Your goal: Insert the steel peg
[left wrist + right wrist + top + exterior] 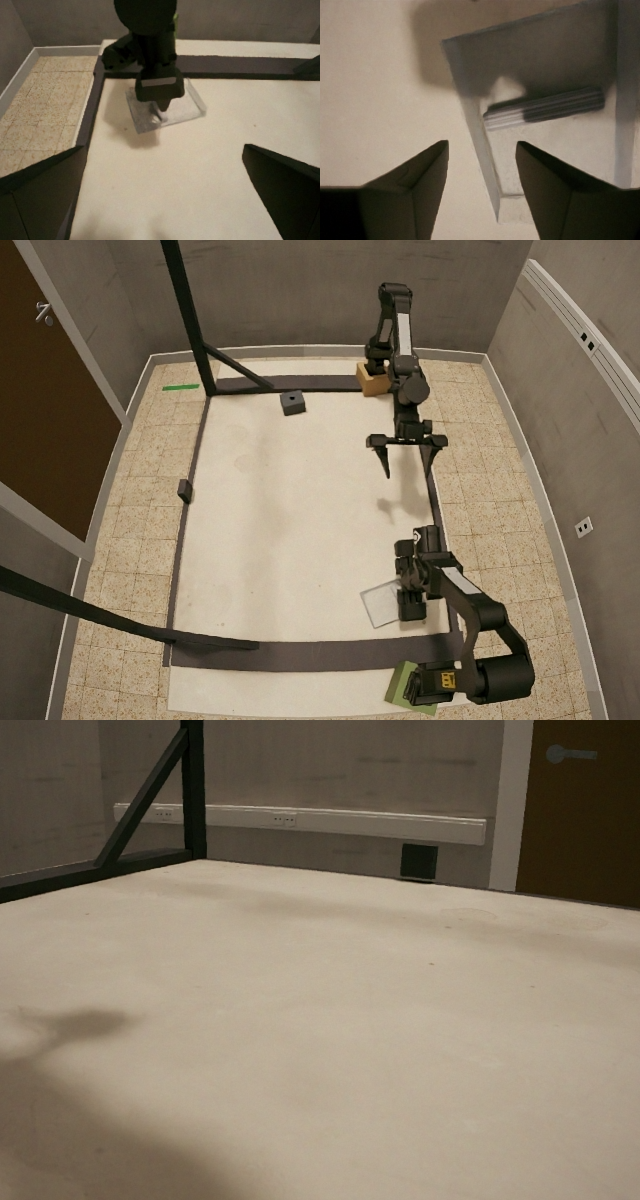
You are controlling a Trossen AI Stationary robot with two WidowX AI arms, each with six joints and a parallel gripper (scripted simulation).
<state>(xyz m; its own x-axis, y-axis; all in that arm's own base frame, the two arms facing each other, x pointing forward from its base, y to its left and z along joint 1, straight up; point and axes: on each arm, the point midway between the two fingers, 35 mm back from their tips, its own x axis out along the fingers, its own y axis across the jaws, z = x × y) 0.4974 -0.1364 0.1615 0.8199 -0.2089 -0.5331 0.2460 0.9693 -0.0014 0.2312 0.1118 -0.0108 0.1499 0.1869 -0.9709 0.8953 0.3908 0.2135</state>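
My right gripper is now 8 cm above the steel peg and 2 cm to the left of it. The rest, counted from my right hand: clear flat plate 8 cm below, 3 cm to the right, 1 cm behind; then dark grey block 64 cm to the left, 28 cm behind, 5 cm below.
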